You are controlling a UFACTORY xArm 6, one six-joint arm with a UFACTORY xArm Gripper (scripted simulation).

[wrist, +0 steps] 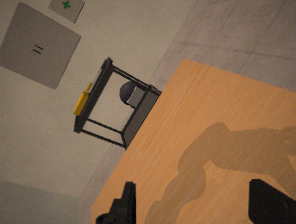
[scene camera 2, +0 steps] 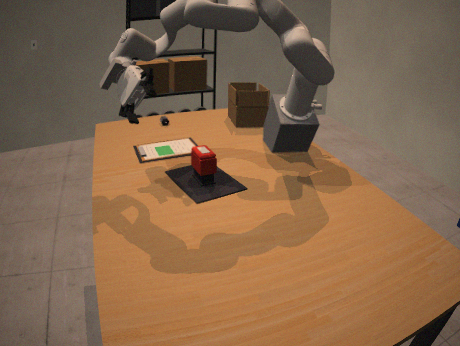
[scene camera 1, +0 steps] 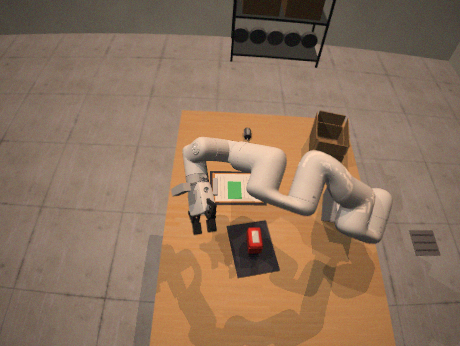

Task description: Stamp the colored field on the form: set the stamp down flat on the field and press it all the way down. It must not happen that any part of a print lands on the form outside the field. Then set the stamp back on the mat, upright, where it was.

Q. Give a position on a form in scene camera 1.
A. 229, 187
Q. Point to a form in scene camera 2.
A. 163, 150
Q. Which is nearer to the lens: the cardboard box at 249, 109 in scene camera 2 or the red stamp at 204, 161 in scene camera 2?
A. The red stamp.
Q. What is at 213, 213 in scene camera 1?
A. My gripper.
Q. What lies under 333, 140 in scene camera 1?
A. A cardboard box.
